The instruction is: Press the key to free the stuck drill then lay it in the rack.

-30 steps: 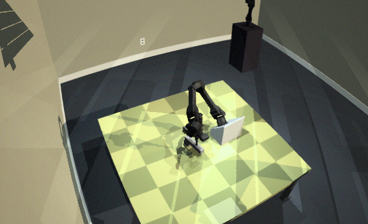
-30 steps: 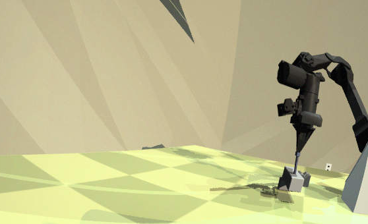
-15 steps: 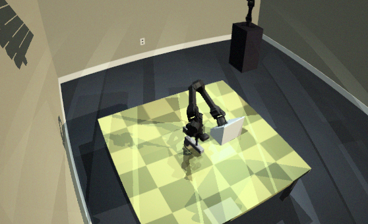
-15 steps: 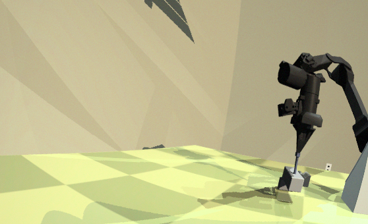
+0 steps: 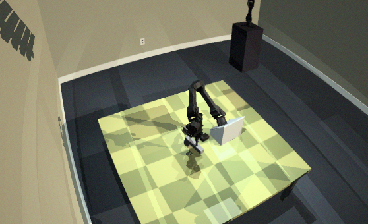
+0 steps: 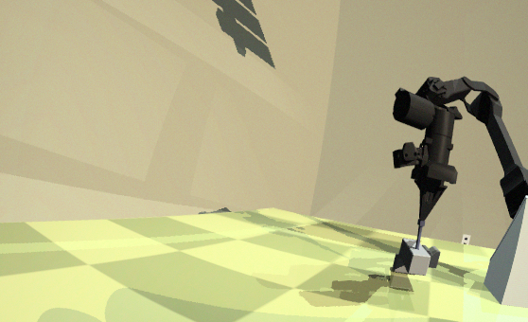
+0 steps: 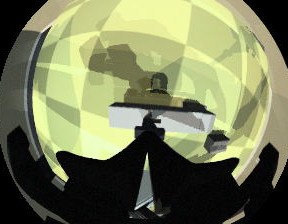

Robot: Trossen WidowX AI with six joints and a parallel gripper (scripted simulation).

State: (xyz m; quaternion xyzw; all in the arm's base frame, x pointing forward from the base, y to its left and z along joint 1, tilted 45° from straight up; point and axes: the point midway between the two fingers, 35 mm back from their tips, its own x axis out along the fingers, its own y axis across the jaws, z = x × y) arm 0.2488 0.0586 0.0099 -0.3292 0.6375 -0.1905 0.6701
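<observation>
My gripper tip is now 30 mm above the dark key. Round my gripper tip: grey block 40 mm to the right, 80 mm below.
</observation>
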